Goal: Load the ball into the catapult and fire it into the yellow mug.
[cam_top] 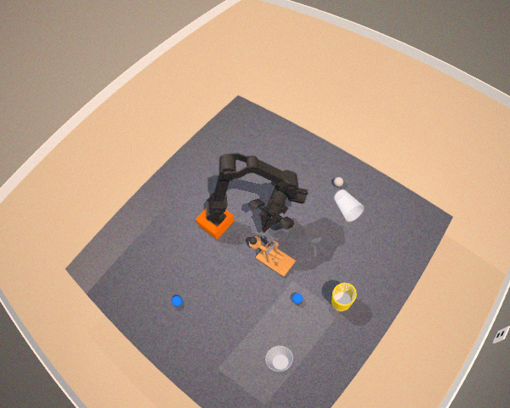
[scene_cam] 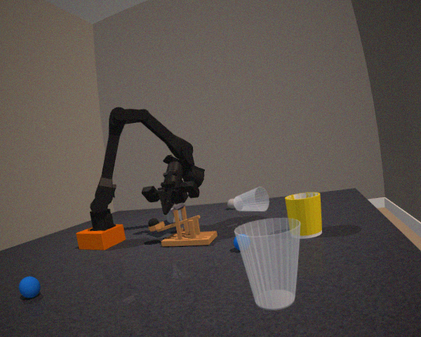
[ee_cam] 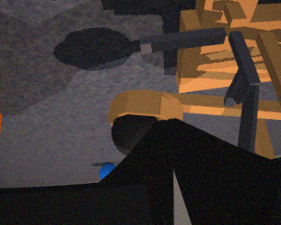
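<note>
Now: the black ball 20 mm behind my gripper tip, 50 mm to the right of it and 20 mm below it. Round my gripper tip: yellow mug 410 mm ahead, 50 mm to the right, 50 mm below; then grey cube 90 mm behind, 250 mm to the left, 50 mm below; then wooden catapult 50 mm ahead, 30 mm to the right, 30 mm below.
</note>
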